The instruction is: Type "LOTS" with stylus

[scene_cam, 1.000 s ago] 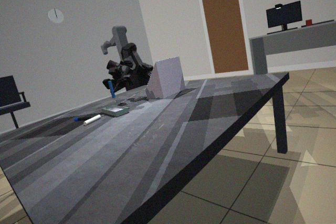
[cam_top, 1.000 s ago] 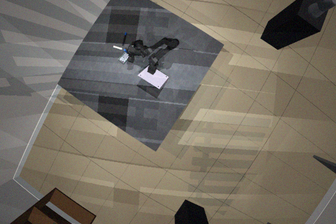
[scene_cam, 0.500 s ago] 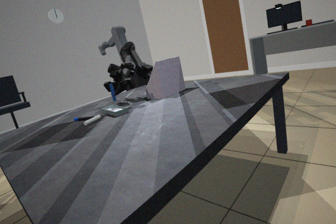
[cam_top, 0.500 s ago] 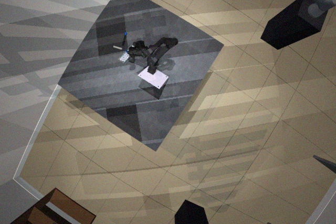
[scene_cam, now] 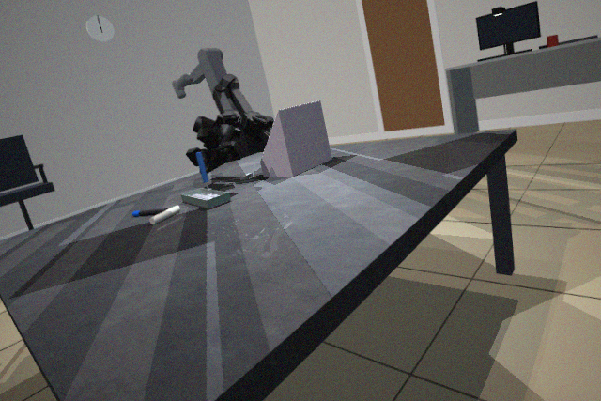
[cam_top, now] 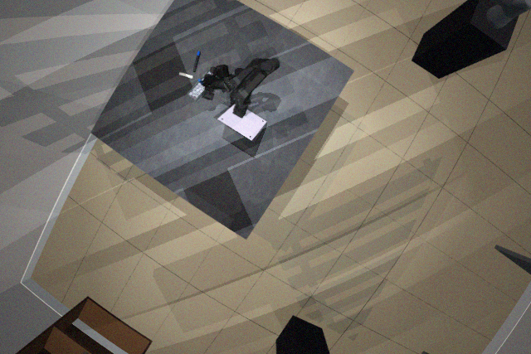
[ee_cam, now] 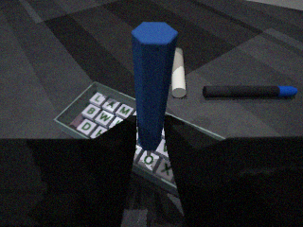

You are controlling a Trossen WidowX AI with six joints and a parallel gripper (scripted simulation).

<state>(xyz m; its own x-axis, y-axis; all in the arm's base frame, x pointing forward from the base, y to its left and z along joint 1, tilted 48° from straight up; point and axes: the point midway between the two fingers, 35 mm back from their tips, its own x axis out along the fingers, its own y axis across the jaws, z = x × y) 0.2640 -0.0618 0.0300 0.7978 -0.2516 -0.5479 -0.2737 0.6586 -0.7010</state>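
My gripper tip is now 150 mm short of the white cylinder, 10 mm to the left of it and 80 mm above it. Also, from my gripper tip: blue-tipped dark pen (150 mm ahead, 140 mm to the right, 80 mm below); then blue hexagonal stylus (20 mm below).
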